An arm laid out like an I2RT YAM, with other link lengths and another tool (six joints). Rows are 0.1 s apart.
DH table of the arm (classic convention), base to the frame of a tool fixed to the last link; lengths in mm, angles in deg. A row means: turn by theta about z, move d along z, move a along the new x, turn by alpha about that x. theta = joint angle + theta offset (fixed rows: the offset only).
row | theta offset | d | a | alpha
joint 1 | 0 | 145.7 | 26.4 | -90
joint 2 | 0 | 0 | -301 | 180
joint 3 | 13.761 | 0 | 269.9 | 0
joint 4 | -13.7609 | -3.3 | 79.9 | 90
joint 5 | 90 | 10.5 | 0 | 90
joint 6 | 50.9 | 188 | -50.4 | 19.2
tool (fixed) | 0 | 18.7 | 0 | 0
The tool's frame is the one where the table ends.
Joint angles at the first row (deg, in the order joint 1, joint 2, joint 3, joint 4, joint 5, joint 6):
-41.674 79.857 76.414 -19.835 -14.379 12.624
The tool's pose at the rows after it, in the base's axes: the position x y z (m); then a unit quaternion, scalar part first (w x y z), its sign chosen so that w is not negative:
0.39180, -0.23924, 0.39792, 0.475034, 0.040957, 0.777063, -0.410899
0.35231, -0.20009, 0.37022, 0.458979, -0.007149, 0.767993, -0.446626
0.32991, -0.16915, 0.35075, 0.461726, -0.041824, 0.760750, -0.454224
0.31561, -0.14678, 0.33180, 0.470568, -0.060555, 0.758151, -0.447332
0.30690, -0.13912, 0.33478, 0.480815, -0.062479, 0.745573, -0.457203
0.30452, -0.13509, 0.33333, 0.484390, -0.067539, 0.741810, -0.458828
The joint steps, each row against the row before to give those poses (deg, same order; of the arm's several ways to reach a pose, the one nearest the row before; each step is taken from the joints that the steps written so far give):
1.386 -9.966 -9.368 -1.212 2.603 -11.461
1.131 -11.501 -11.123 -0.244 2.409 -6.579
0.845 -7.846 -6.884 -0.659 -0.610 -3.535
0.253 -5.640 -5.463 -0.205 -1.859 -1.312
0.002 -3.503 -1.996 0.581 -0.127 -0.342
0.003 -1.164 -0.925 0.224 -0.407 -0.494

